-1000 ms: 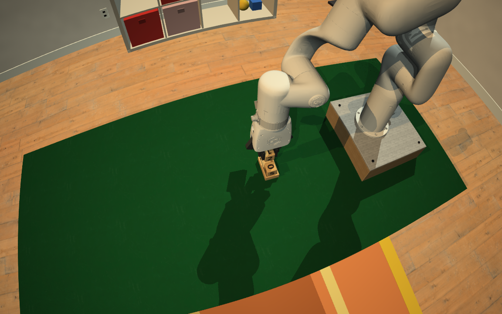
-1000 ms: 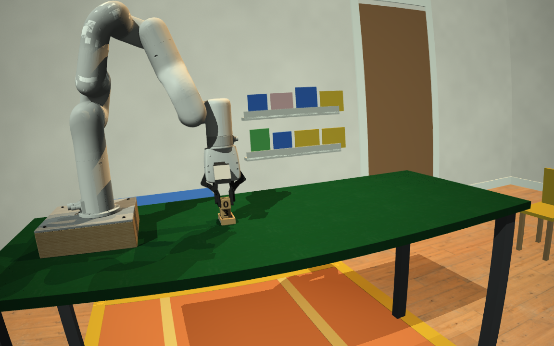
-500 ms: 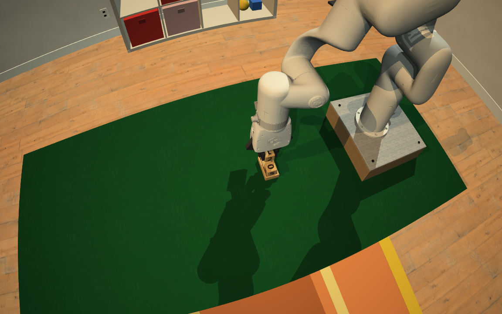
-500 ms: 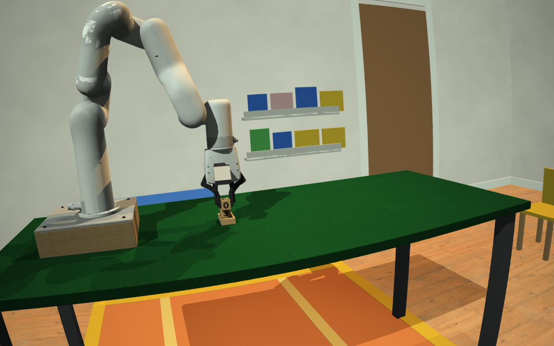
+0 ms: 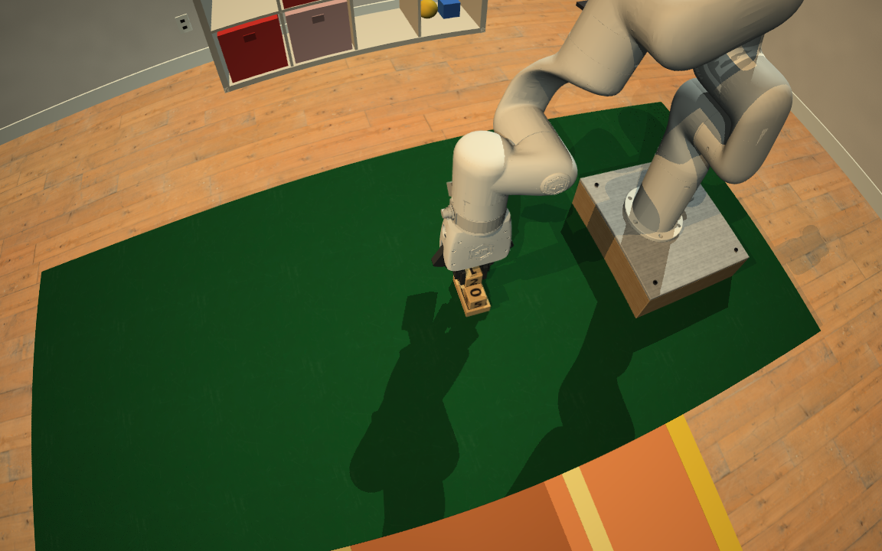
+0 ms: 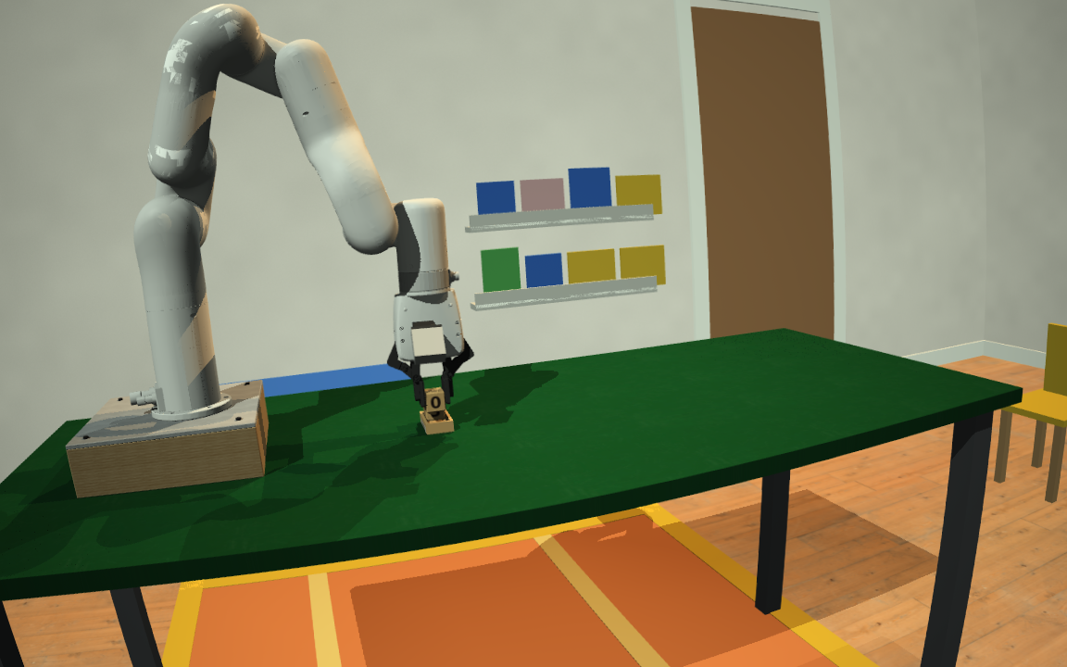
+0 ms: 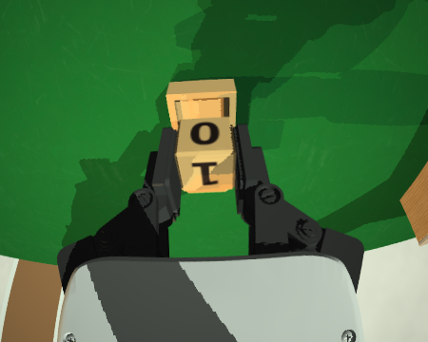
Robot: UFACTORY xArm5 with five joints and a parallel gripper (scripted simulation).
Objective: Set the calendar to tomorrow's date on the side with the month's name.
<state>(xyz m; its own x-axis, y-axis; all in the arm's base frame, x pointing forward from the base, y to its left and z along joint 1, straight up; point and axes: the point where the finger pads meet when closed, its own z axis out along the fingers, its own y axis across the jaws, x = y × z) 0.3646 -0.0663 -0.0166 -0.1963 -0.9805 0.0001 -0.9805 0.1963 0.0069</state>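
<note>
The wooden tray is 2 cm to the left of my hand and 5 cm below it. The rest, counted from my hand: date cube 1 cm ahead, 3 cm to the left, 4 cm below.
</note>
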